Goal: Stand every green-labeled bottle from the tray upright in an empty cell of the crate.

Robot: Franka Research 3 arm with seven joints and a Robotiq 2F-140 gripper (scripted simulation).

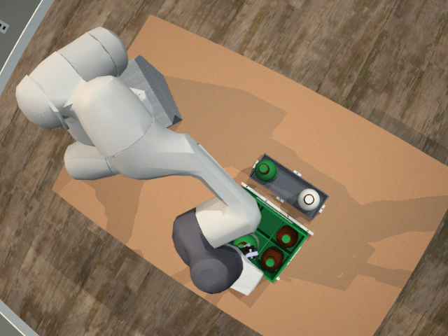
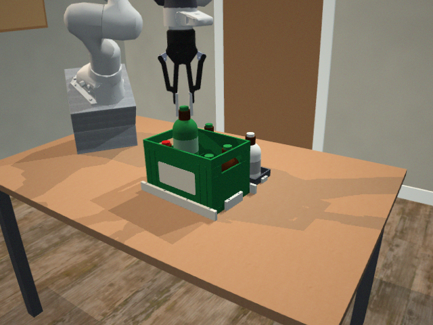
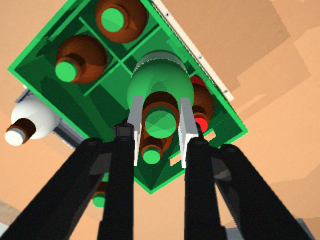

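My hand is 10 mm short of the green crate, 40 mm to the right of it and 210 mm above it. From my hand the other things lie so: white-labeled bottle 120 mm ahead, 210 mm to the left, 210 mm below; then grey tray 40 mm ahead, 230 mm to the left, 290 mm below.
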